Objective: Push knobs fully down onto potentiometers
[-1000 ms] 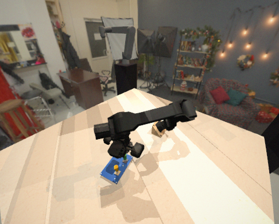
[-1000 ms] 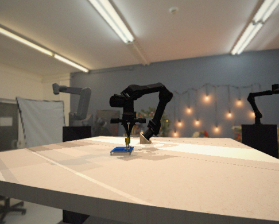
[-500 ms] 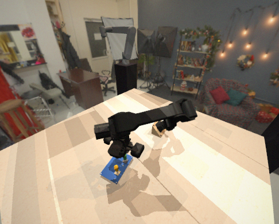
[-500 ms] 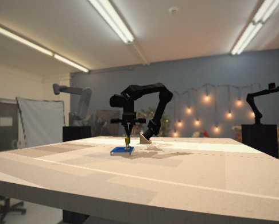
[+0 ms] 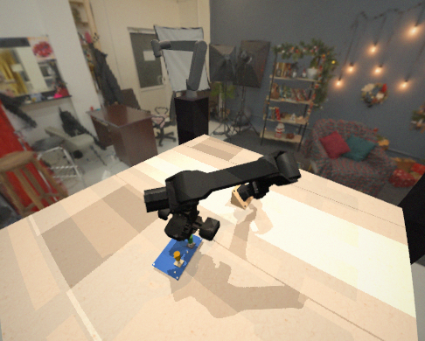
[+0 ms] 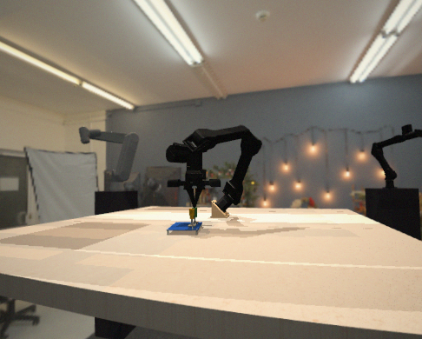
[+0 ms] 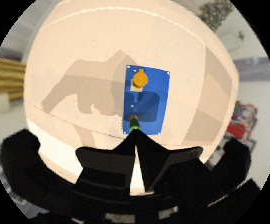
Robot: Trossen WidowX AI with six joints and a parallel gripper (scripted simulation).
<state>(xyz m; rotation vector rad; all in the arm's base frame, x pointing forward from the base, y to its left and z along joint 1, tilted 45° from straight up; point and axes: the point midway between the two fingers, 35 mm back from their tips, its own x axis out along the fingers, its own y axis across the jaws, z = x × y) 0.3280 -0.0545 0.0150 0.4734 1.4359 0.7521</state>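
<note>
Now: gripper tip 1 cm above the green knob. From my gripper tip the other things lie so: orange-yellow knob 7 cm ahead, 1 cm to the left, 1 cm below.
</note>
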